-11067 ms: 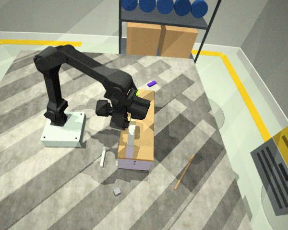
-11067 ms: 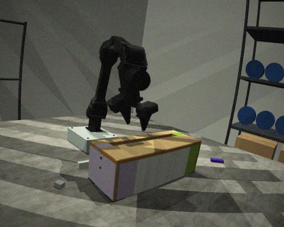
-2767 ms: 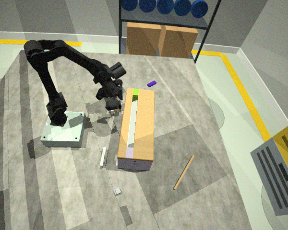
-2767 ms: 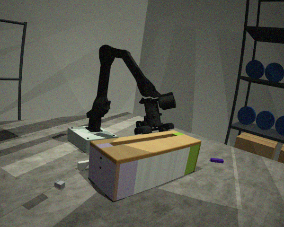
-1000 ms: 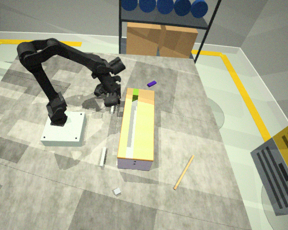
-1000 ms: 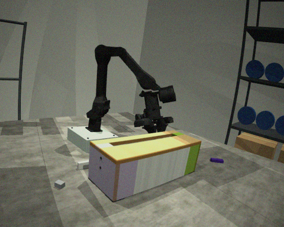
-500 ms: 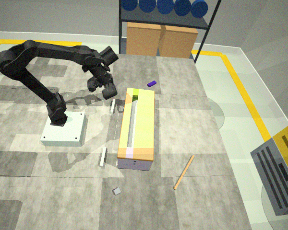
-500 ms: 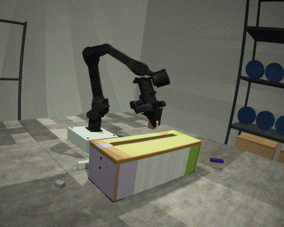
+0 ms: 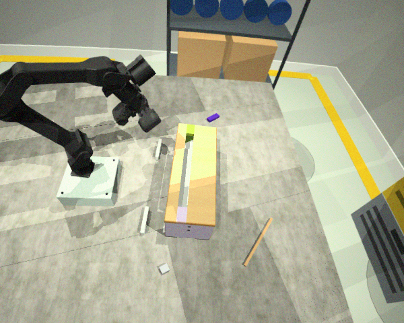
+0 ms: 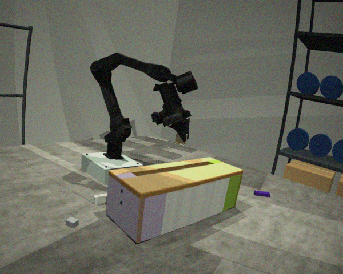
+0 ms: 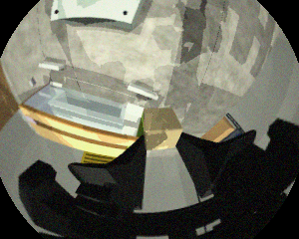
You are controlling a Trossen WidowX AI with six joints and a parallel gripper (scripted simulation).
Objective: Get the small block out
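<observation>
The tan block lies 20 mm behind my gripper tip and 10 mm to the right of it. Also, from my gripper tip: box 120 mm ahead, 160 mm to the right, 110 mm below; purple block 230 mm ahead, 220 mm to the left, 160 mm below; grey cube 110 mm ahead, 450 mm to the right, 160 mm below.
</observation>
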